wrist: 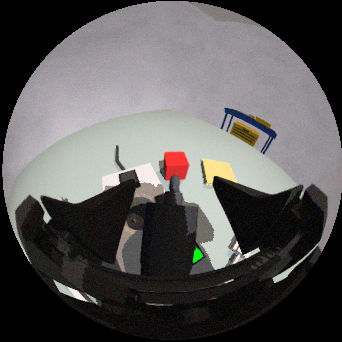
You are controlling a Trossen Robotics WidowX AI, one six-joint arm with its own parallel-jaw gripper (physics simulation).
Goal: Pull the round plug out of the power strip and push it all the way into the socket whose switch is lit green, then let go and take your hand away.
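Frame: origin at the arm's base, x back, y left, z down, level; centimetres.
Seen in the pictures: gripper, fingertip midpoint: (pixel 174 181).
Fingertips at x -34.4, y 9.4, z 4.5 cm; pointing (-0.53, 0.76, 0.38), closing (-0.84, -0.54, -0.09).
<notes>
Pixels of each thing's middle, then the offset from my fingertips to it. "spot": a spot on its surface instead.
- black round plug, body centre: (pixel 167 252) dy -4.8, dx +4.0, dz +0.8 cm
- white power strip, surface spot: (pixel 145 172) spot: dy +4.8, dx +1.1, dz +2.6 cm
- dark round socket, surface spot: (pixel 136 220) spot: dy -0.1, dx +5.0, dz +4.4 cm
- bright green switch, surface spot: (pixel 198 254) spot: dy -6.8, dx +1.9, dz +2.4 cm
- red cube, body centre: (pixel 174 165) dy +6.5, dx -5.5, dz +5.6 cm
- yellow pad, body centre: (pixel 218 172) dy +0.7, dx -14.6, dz +7.2 cm
- dark cord, surface spot: (pixel 117 157) spot: dy +16.7, dx +3.9, dz +6.9 cm
- partly hidden light object, body centre: (pixel 245 239) dy -12.5, dx -6.5, dz +6.9 cm
The black round plug (pixel 169 235) is upright in the middle of the wrist view, with its narrow cable end toward the top of the view. It hides part of the power strip, and its lower end is hidden, so I cannot tell how it sits in the strip. My gripper (pixel 174 181) is open, one finger on each side of the plug, with gaps between. The white power strip (pixel 145 172) shows behind and left of the plug, with a dark round socket (pixel 136 220) and a dark switch (pixel 129 178). A bright green switch (pixel 198 254) shows just right of the plug.
A red cube (pixel 175 165) lies beyond the plug, with a yellow pad (pixel 218 171) to its right. A dark cord (pixel 118 157) leaves the strip's far end. A partly hidden light object (pixel 234 245) is by the right finger. A blue cart (pixel 240 116) stands beyond the table.
</notes>
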